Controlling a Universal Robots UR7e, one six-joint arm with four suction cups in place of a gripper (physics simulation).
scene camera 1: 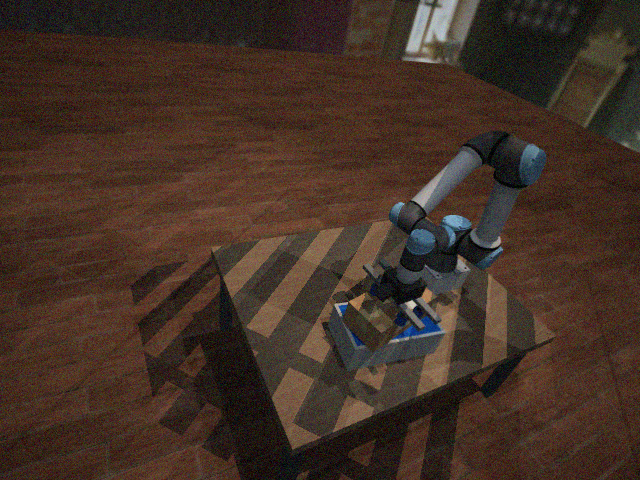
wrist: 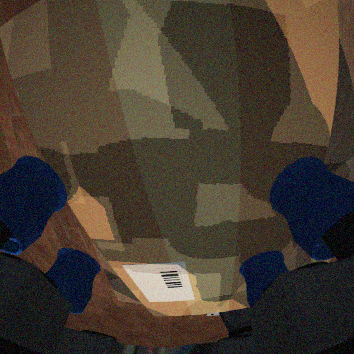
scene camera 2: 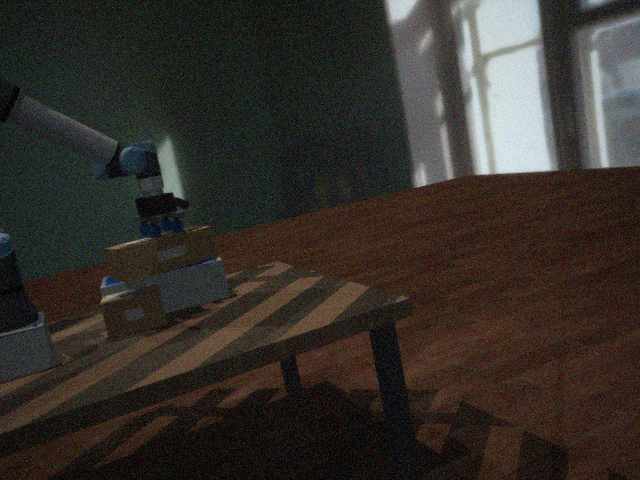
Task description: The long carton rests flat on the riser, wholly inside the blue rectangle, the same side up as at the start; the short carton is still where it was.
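Seen in the pictures: end effector, tool point: [wrist: 166,238] [scene camera 2: 162,233]; arm's base, origin of the base link: [scene camera 1: 438,261] [scene camera 2: 5,326].
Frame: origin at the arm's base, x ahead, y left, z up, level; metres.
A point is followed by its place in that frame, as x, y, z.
Observation:
The long carton [scene camera 1: 371,320] {0.585, 0.242, 0.111} [scene camera 2: 156,254] {0.419, 0.109, 0.071} [wrist: 168,116] {0.537, 0.215, 0.112} lies on top of the grey riser [scene camera 1: 409,349] {0.409, 0.304, -0.050} [scene camera 2: 191,285] {0.494, 0.086, -0.044}. It covers part of the blue rectangle [scene camera 1: 424,329] {0.350, 0.286, 0.013}, and its near end reaches out past the riser's front-left corner. My suction gripper [scene camera 1: 396,304] {0.471, 0.215, 0.119} [scene camera 2: 158,227] [wrist: 175,218] {0.471, 0.215, 0.119} is right over the carton's far end. The four blue cups are close to its top, and I cannot tell if they touch. The short carton [scene camera 2: 130,310] {0.293, -0.021, -0.045} stands on the table against the riser's side. A white barcode label [wrist: 159,282] {0.400, 0.223, 0.112} shows at the lower edge of the wrist view.
The riser stands on a striped wooden table [scene camera 1: 290,286] {0.645, -0.167, -0.108} [scene camera 2: 280,310] {0.630, -0.254, -0.108}, near its right side by the arm's base [scene camera 1: 447,278] {0.027, 0.091, -0.015}. Wooden floor lies all around. A bright window [scene camera 2: 499,95] is far behind.

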